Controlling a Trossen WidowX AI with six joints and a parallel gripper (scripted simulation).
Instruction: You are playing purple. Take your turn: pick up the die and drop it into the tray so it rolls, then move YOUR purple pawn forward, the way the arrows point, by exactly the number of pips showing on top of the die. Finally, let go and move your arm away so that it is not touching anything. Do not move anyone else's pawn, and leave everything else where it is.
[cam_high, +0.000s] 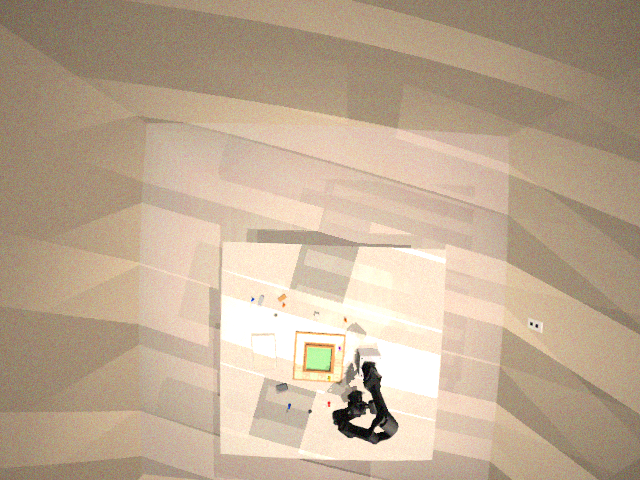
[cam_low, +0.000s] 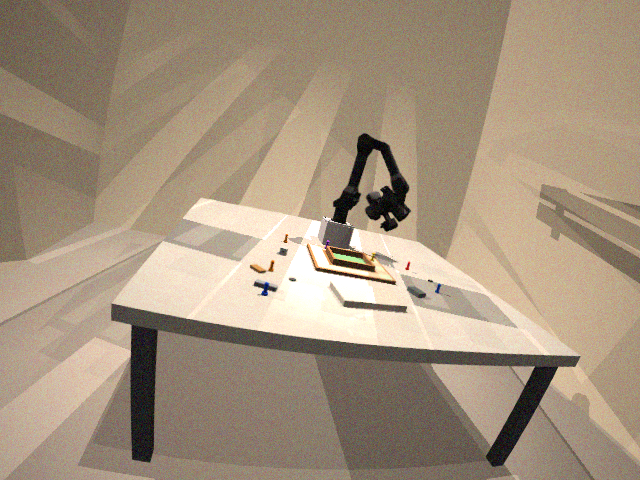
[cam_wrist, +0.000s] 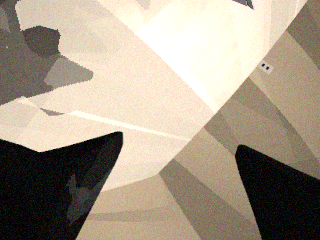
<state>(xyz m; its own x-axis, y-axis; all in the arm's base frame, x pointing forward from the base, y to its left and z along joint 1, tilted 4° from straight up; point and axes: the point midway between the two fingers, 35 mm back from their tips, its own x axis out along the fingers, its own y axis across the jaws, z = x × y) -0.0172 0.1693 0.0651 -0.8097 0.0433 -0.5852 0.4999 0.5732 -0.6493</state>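
Now: the white die 37 cm ahead of my gripper tip, 37 cm to the right of it and 13 cm below it. Also, from my gripper tip: purple pawn: 21 cm ahead, 21 cm to the right, 11 cm below; red pawn: 21 cm ahead, 13 cm to the left, 12 cm below; yellow pawn: 24 cm ahead, 3 cm to the right, 11 cm below.
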